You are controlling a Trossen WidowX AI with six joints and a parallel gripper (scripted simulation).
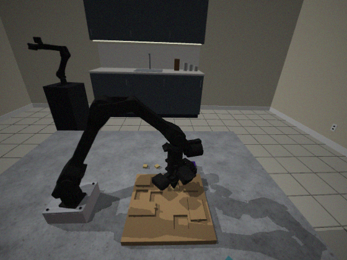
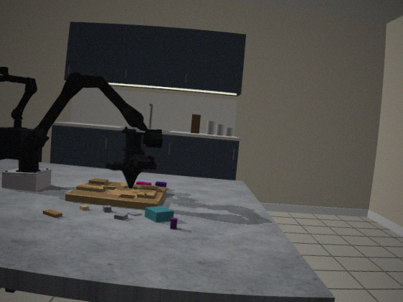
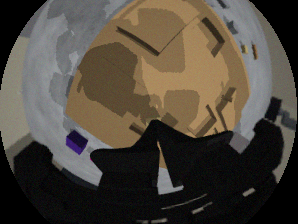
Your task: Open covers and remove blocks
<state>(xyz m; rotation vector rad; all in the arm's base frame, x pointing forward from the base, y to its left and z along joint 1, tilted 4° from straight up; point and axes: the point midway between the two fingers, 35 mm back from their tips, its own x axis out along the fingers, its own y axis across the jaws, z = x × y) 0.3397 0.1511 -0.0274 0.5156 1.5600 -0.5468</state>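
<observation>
Right now the tan puzzle board is 50 mm to the right of my gripper tip and 20 mm behind it. Also, from my gripper tip: purple block 170 mm to the left, 70 mm ahead, 10 mm below; then magenta block 180 mm to the left, 10 mm below, 10 mm behind; then teal block 270 mm to the right, 190 mm ahead, 10 mm below.
</observation>
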